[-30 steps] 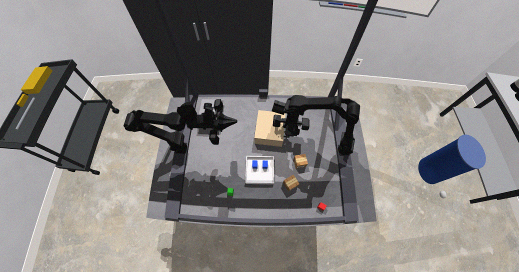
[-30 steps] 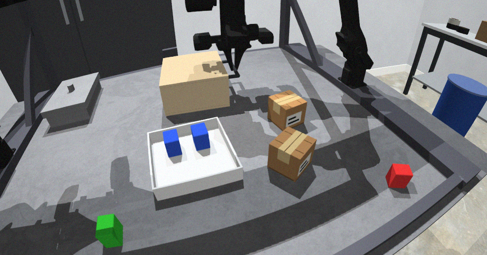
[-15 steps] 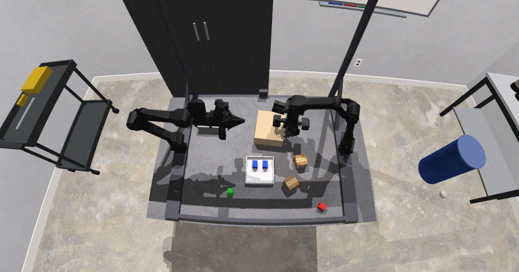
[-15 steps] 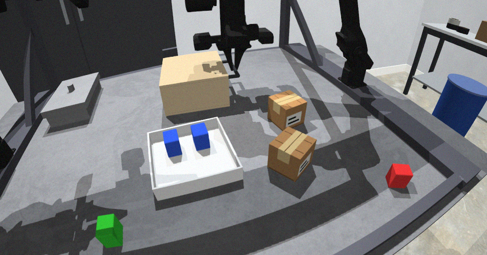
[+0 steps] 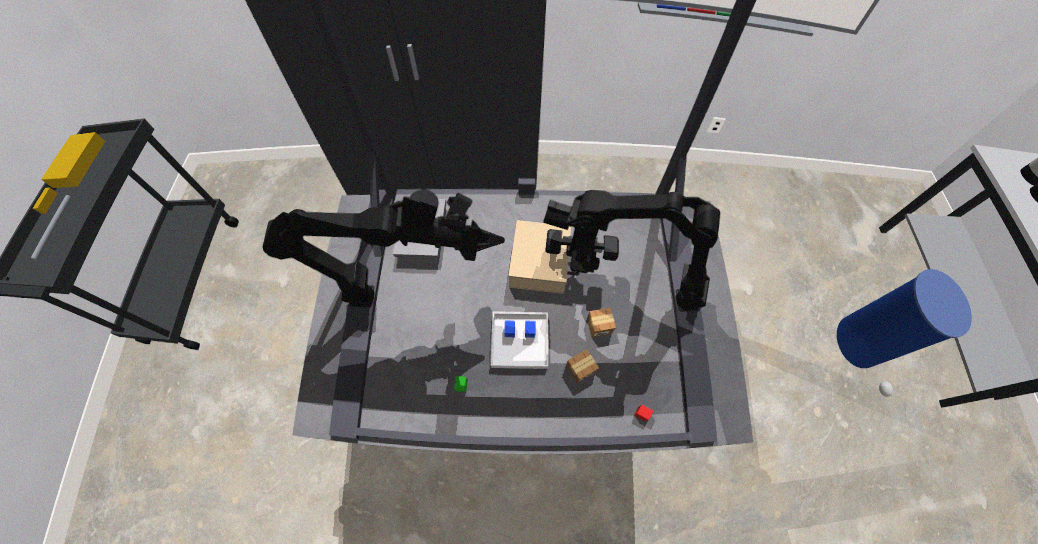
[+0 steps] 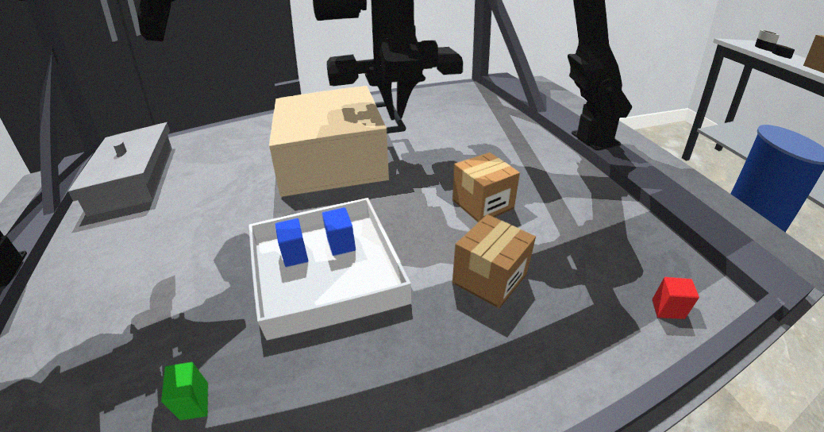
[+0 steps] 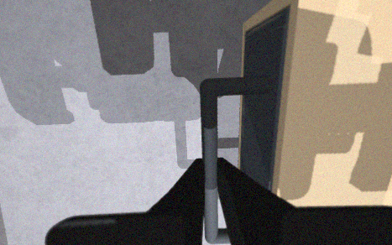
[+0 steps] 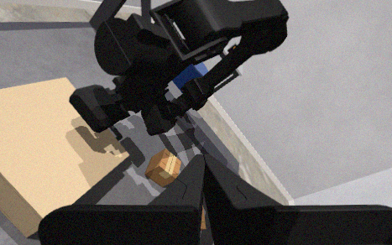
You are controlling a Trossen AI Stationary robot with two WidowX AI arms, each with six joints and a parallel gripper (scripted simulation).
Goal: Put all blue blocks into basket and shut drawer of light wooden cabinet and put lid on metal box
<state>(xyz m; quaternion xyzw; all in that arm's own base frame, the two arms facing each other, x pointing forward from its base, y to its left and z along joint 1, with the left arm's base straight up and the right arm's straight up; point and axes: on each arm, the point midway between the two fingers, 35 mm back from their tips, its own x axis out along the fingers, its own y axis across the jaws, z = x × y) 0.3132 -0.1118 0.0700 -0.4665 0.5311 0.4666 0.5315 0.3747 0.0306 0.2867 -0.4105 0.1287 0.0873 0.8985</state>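
Now: the light wooden cabinet 27 cm below my right hand, 13 cm to the left of it and 9 cm behind it. Round my right hand: drawer (27 cm below, 14 cm to the left, 9 cm behind); then green block (29 cm below, 26 cm ahead, 8 cm to the right); then white basket (29 cm below, 14 cm ahead, 7 cm to the left).
The drawer is 1 cm behind my left hand, 8 cm to the right of it and 5 cm below it. The rest, counted from my left hand: light wooden cabinet (1 cm behind, 10 cm to the right, 5 cm below); then green block (34 cm ahead, 30 cm to the right, 7 cm below); then white basket (22 cm ahead, 16 cm to the right, 8 cm below).
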